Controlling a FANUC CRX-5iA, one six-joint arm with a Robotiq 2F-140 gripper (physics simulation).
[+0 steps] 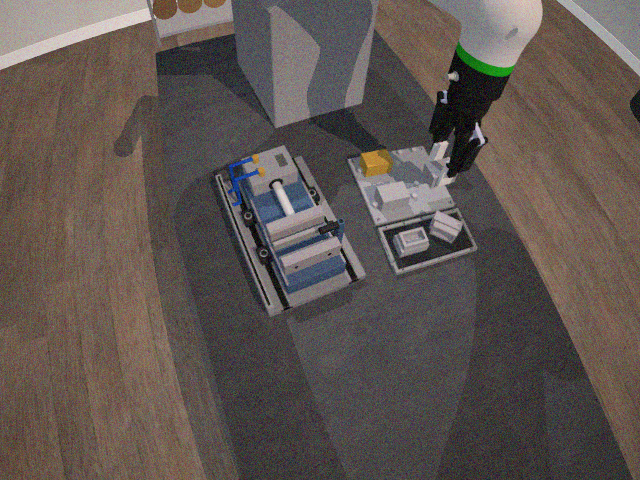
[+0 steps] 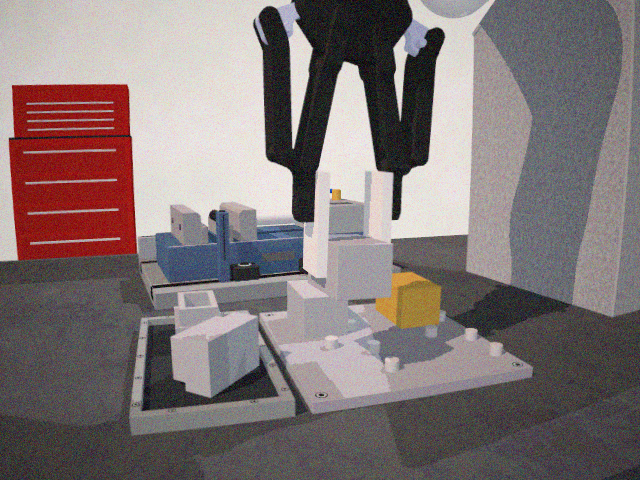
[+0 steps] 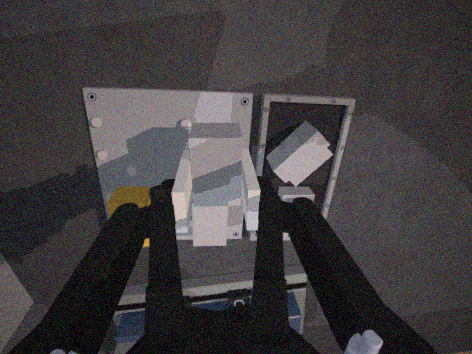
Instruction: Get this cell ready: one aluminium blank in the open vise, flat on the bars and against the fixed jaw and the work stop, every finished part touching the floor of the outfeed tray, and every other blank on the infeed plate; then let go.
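Places are measured from the arm's base along level axes (x ahead, y right, z down), in millimetres.
Pixels of known places: gripper, fingertip midpoint: (image 1: 437,174) (image 2: 345,270) (image 3: 216,165).
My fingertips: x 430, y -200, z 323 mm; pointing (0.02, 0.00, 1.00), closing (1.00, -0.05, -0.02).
For each thing: its middle in the pictures, then the offset to it from my fingertips.
- aluminium blank, body centre: (image 2: 347,264) (image 3: 216,164) (image 1: 440,172) dx +0, dy -4, dz -6 mm
- infeed plate, body centre: (image 2: 378,342) (image 3: 174,173) (image 1: 401,182) dx -46, dy +45, dz +76 mm
- pocketed finished part, body centre: (image 2: 197,319) (image 3: 294,214) (image 1: 411,241) dx +101, dy +90, dz +56 mm
- second part, body centre: (image 2: 215,350) (image 3: 299,155) (image 1: 444,228) dx +93, dy +10, dz +54 mm
- vise, body centre: (image 2: 262,240) (image 3: 213,344) (image 1: 285,217) dx +5, dy +312, dz +30 mm
- black work stop, body centre: (image 1: 328,227) dx +67, dy +251, dz -10 mm
- yellow block, body centre: (image 2: 406,298) (image 3: 133,216) (image 1: 376,163) dx -93, dy +91, dz +54 mm
My gripper (image 1: 443,166) (image 2: 352,258) (image 3: 216,165) is shut on an aluminium blank (image 2: 360,271) (image 3: 215,157), held above the infeed plate (image 1: 439,199) (image 2: 356,383) (image 3: 150,107). Another blank (image 1: 393,197) (image 2: 316,312) (image 3: 210,225) stands on the plate close by. In the outfeed tray (image 1: 436,260) (image 2: 211,419) (image 3: 310,100), a pocketed finished part (image 1: 412,241) (image 2: 196,310) (image 3: 296,192) sits beside a second part (image 1: 446,227) (image 2: 214,356) (image 3: 302,152), which looks tilted. The vise (image 1: 315,273) (image 2: 279,258) is open, with a gap between its jaws and a black work stop (image 1: 328,227) at the side.
A yellow block (image 1: 375,163) (image 2: 408,300) (image 3: 129,199) stands on the infeed plate among small pegs. Blue handles (image 1: 236,178) with yellow ends stand at the vise's far end. A grey column (image 1: 320,67) (image 2: 558,155) rises behind. A red cabinet (image 2: 72,170) stands in the background.
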